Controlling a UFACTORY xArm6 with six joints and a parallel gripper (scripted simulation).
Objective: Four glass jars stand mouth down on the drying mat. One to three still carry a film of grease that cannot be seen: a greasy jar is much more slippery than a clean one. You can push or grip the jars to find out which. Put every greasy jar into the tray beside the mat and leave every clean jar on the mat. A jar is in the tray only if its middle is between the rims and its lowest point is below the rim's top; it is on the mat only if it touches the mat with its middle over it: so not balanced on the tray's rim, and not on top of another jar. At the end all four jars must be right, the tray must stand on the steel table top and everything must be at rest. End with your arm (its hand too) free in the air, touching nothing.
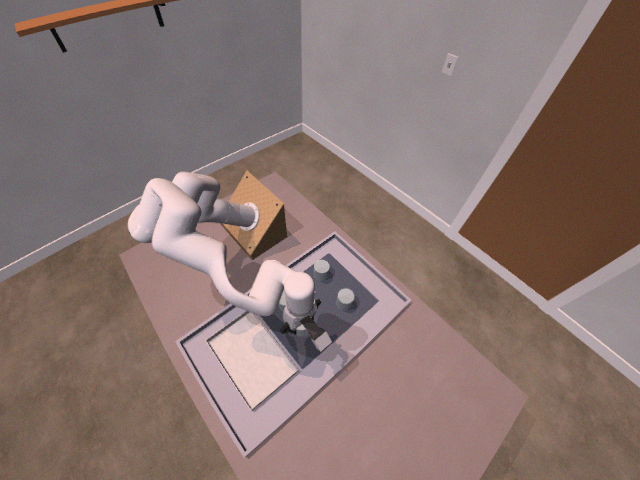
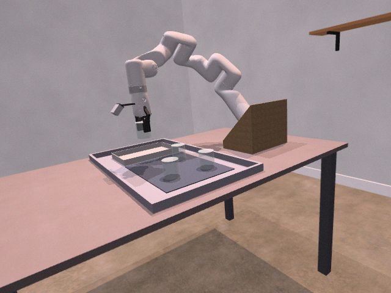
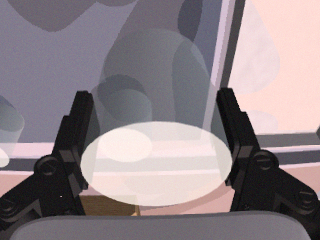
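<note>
My gripper is now 90 mm past the pale tray, 180 mm to the left of it and 170 mm above it. Round my hand: dark drying mat: 50 mm behind, 140 mm to the left, 180 mm below.
</note>
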